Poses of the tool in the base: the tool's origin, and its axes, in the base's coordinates. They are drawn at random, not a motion.
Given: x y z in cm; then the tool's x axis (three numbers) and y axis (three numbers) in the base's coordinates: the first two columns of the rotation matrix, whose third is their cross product.
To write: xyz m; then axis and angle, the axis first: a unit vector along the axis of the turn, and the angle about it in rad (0 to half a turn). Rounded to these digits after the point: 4 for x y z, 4 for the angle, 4 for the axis.
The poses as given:
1: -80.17 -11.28 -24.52 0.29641 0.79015 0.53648 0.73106 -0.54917 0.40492
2: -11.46 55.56 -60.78 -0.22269 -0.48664 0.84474 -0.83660 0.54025 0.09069
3: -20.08 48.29 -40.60 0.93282 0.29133 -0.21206 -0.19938 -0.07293 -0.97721
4: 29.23 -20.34 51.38 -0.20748 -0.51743 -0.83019 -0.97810 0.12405 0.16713
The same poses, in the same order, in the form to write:
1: -0.8017 -0.1128 -0.2452 0.8047 0.4734 0.3582 3.0590
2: -0.1146 0.5556 -0.6078 0.4880 -0.8447 0.2197 2.2205
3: -0.2008 0.4829 -0.4060 -0.9683 -0.0442 0.2460 1.6459
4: 0.2923 -0.2034 0.5138 -0.5762 0.7179 0.3906 2.5109
